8 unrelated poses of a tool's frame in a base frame.
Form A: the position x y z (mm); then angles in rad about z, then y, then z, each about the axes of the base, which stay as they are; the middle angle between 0 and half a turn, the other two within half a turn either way.
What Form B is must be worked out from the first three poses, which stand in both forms.
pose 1, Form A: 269.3, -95.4, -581.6, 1.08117, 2.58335, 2.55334
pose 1, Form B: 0.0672, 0.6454, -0.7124, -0.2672, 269.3, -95.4, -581.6
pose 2, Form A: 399.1, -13.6, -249.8, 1.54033, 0.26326, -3.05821
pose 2, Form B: 0.7193, 0.0979, -0.0874, -0.6822, 399.1, -13.6, -249.8
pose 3, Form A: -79.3, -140.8, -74.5, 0.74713, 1.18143, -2.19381
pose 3, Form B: 0.6226, 0.5542, 0.0558, -0.5497, -79.3, -140.8, -74.5
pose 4, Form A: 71.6, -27.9, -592.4, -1.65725, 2.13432, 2.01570
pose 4, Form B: 0.4749, -0.8451, -0.2300, 0.0860, 71.6, -27.9, -592.4
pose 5, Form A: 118.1, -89.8, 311.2, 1.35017, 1.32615, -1.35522
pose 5, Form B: 0.7881, 0.6010, 0.1332, -0.0020, 118.1, -89.8, 311.2
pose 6, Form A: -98.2, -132.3, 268.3, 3.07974, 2.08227, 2.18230
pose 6, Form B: 0.4408, -0.3744, -0.7775, -0.2469, -98.2, -132.3, 268.3
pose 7, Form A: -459.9, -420.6, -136.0, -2.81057, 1.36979, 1.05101
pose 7, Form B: 0.4936, -0.5920, -0.2228, -0.5968, -459.9, -420.6, -136.0
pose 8, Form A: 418.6, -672.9, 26.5, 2.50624, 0.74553, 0.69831
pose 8, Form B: 0.0293, -0.2862, -0.2253, -0.9309, 418.6, -672.9, 26.5
